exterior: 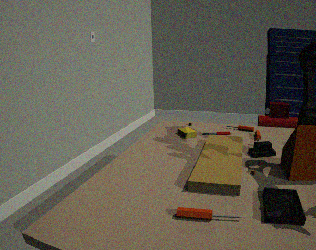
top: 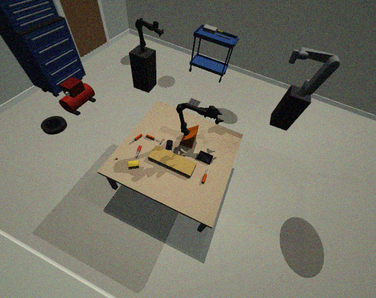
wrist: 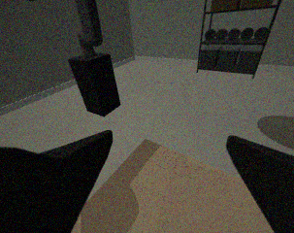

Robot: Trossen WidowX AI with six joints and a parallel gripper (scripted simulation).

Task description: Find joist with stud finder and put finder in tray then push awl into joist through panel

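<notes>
Now: the stud finder 47 cm to the right of my gripper tip, 37 cm below it and 35 cm ahead of it. From my gripper tip the other things lie so: awl (58 cm to the right, 40 cm below, 35 cm ahead); then black tray (40 cm below, 31 cm ahead, 2 cm to the right); then yellow block (75 cm ahead, 71 cm to the right, 40 cm below).
</notes>
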